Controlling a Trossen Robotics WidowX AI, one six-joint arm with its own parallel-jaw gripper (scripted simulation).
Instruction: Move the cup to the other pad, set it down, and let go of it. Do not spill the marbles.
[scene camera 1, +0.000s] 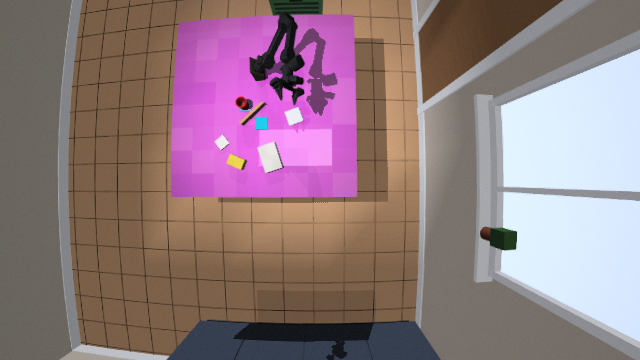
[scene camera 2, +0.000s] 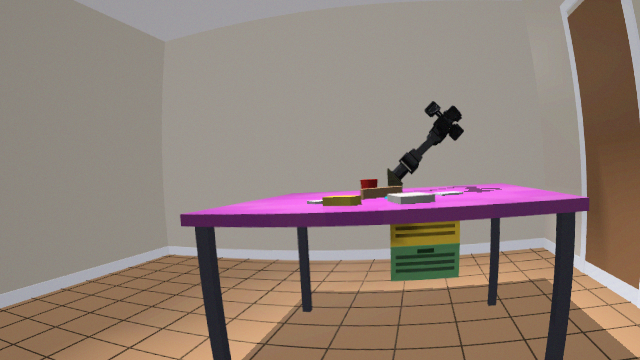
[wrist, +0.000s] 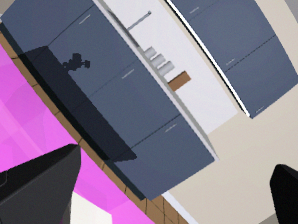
The gripper (scene camera 2: 446, 117) is open and holds nothing.
The gripper shows as well in the wrist view (wrist: 181, 167).
